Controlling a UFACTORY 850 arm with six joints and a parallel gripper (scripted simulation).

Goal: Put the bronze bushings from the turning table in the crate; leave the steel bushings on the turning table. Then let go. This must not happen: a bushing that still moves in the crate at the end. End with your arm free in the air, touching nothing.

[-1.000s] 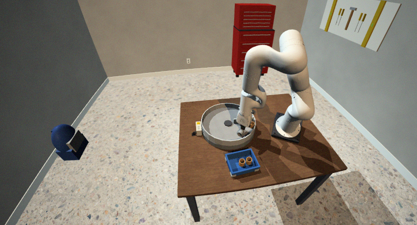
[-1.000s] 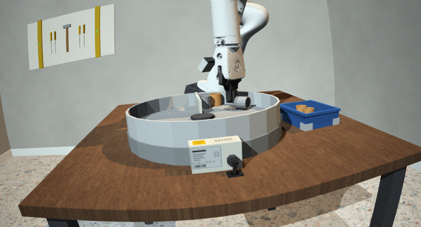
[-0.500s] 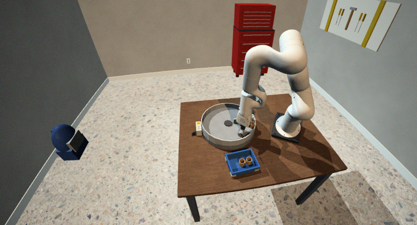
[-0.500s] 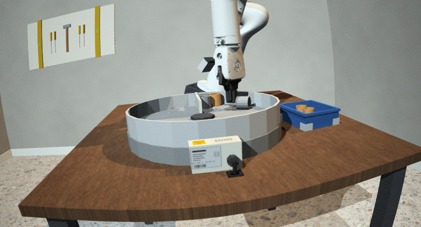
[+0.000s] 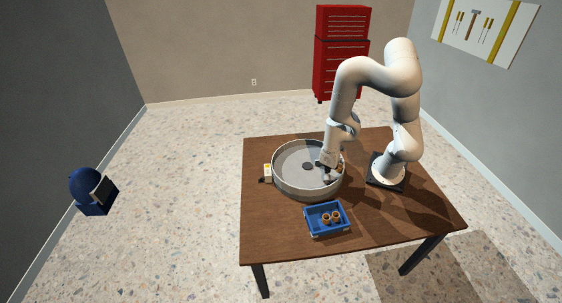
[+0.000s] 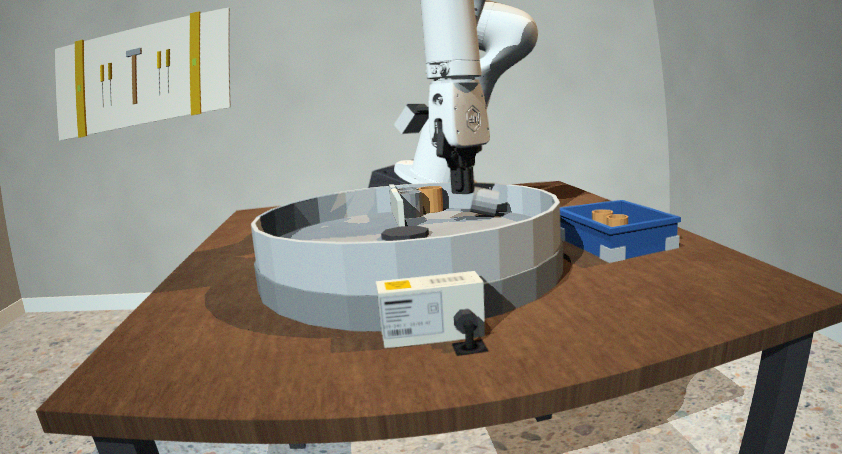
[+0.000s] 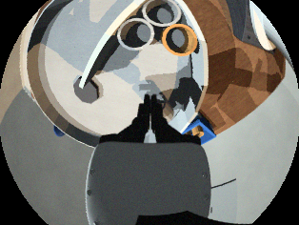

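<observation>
Right now the grey turning table is 9 cm ahead of my hand, 10 cm to the right of it and 6 cm below it. Round my hand: blue crate (7 cm ahead, 24 cm to the left, 9 cm below).
</observation>
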